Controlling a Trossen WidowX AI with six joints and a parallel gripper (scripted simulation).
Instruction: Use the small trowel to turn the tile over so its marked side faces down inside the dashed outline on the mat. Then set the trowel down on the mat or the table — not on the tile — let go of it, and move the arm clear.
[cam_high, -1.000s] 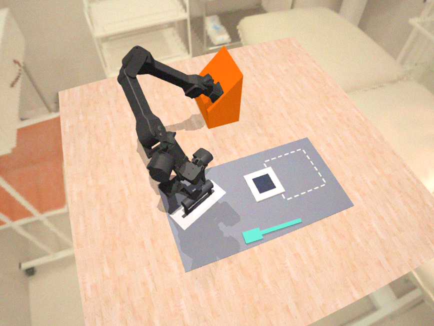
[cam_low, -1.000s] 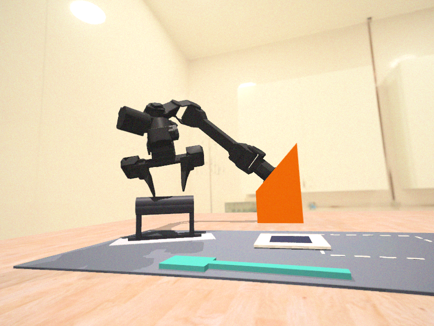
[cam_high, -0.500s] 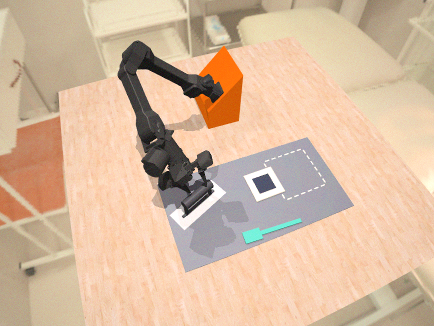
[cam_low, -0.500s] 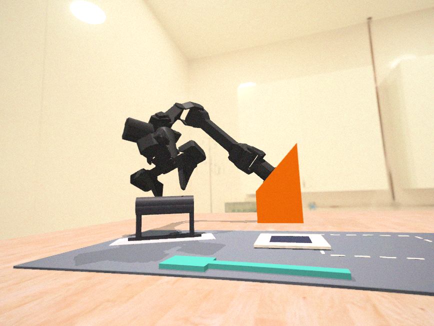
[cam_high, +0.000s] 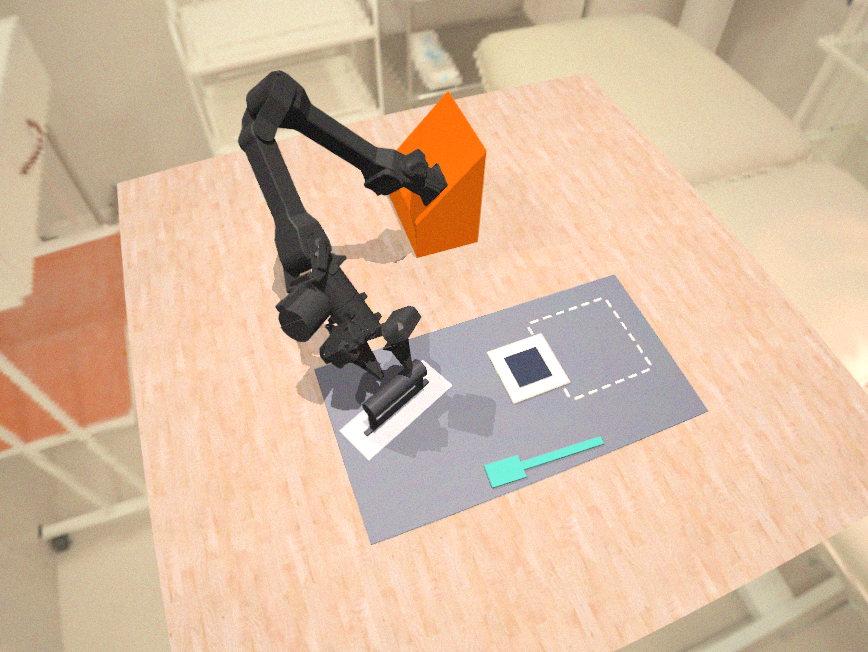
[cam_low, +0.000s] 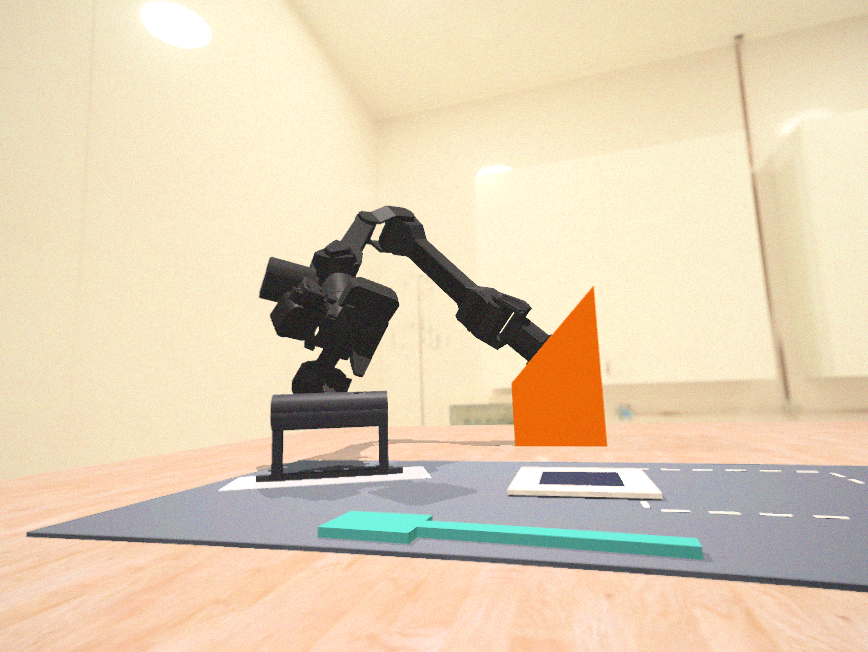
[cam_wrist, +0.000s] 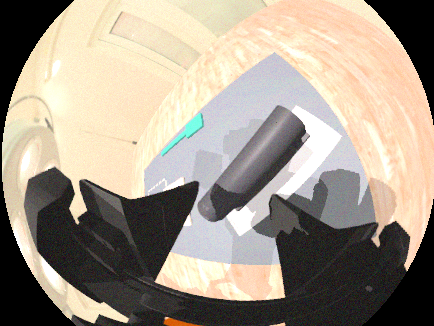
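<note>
The black-handled tool is 50 mm below my gripper tip, 10 mm to the left of it and 10 mm ahead of it. The rest, counted from my gripper tip: white tile: 240 mm to the left, 80 mm below, 10 mm ahead; then grey mat: 200 mm to the left, 110 mm below, 50 mm ahead; then teal trowel: 190 mm ahead, 180 mm to the left, 80 mm below.
</note>
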